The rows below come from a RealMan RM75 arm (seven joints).
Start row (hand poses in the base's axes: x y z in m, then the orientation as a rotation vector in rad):
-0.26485, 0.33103, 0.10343, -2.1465, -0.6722, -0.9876
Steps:
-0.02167, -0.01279, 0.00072, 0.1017, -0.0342, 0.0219
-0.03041, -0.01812, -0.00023, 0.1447, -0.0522, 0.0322
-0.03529, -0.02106, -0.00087, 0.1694, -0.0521, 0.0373
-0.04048, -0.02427, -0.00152, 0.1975, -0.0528, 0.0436
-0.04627, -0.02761, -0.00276, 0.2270, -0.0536, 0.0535
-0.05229, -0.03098, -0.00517, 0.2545, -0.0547, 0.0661
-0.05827, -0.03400, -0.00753, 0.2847, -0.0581, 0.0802
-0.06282, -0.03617, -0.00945, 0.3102, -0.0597, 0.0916
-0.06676, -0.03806, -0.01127, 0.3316, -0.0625, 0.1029
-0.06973, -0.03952, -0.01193, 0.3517, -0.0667, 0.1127
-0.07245, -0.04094, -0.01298, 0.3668, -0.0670, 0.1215
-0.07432, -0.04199, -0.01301, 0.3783, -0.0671, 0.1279
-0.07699, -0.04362, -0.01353, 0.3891, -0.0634, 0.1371
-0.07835, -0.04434, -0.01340, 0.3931, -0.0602, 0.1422
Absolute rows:
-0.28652, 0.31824, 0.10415, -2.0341, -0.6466, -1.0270
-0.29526, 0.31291, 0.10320, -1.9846, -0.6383, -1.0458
-0.30014, 0.30997, 0.10256, -1.9605, -0.6279, -1.0454
-0.30533, 0.30676, 0.10191, -1.9326, -0.6170, -1.0453
-0.31112, 0.30342, 0.10067, -1.9016, -0.6087, -1.0435
-0.31714, 0.30005, 0.09826, -1.8709, -0.6044, -1.0403
-0.32312, 0.29703, 0.09590, -1.8363, -0.6009, -1.0388
-0.32767, 0.29486, 0.09398, -1.8078, -0.5967, -1.0363
-0.33161, 0.29297, 0.09216, -1.7825, -0.5955, -1.0347
-0.33458, 0.29151, 0.09150, -1.7585, -0.5942, -1.0353
-0.33730, 0.29009, 0.09045, -1.7409, -0.5933, -1.0319
-0.33917, 0.28904, 0.09042, -1.7278, -0.5923, -1.0293
-0.34184, 0.28741, 0.08990, -1.7152, -0.5926, -1.0214
-0.34320, 0.28669, 0.09003, -1.7104, -0.5935, -1.0157

